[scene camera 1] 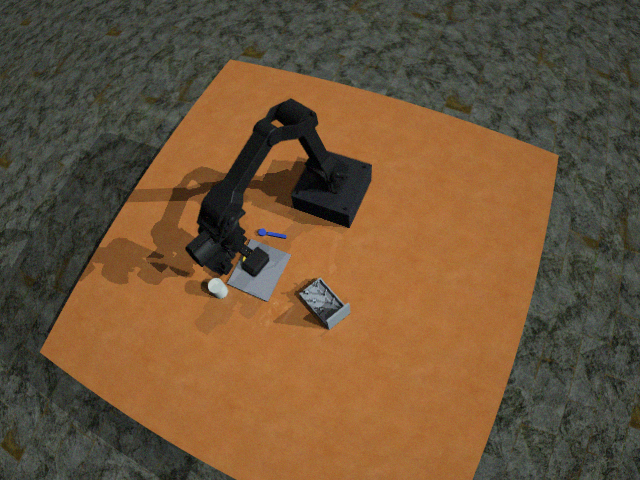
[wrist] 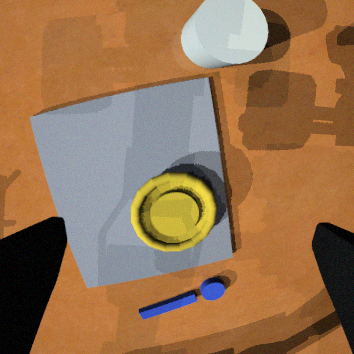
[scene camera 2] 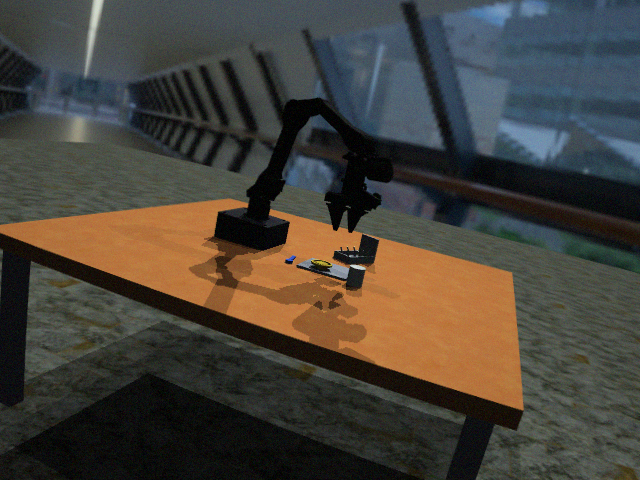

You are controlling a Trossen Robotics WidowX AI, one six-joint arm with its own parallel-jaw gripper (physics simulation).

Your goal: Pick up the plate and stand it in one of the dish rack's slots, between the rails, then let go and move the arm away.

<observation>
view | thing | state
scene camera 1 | my gripper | -
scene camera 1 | grey dish rack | on the table
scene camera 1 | grey mat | -
</observation>
